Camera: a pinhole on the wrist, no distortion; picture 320 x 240 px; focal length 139.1 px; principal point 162.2 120.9 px. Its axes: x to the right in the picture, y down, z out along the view. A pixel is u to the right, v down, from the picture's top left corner.
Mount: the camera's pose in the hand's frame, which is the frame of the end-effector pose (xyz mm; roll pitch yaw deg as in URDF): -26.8 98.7 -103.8 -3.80 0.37 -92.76
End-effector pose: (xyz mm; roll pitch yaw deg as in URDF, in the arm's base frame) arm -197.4 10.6 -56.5 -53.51 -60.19 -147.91
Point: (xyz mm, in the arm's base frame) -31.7 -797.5 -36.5
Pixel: 28.1 149.8
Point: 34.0 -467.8 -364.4
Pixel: 29.5 29.4
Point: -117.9 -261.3 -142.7
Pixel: 78.9 102.4
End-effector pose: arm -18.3 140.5 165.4 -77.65 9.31 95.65
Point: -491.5 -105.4 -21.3
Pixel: 105.6 72.4
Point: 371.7 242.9 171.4
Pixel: behind the camera
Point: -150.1 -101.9 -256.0
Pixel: outside the picture
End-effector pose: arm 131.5 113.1 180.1 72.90 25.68 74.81
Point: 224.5 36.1 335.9
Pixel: 173.9 62.0
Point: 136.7 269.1 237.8
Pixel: outside the picture
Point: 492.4 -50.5 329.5
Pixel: 193.3 86.8
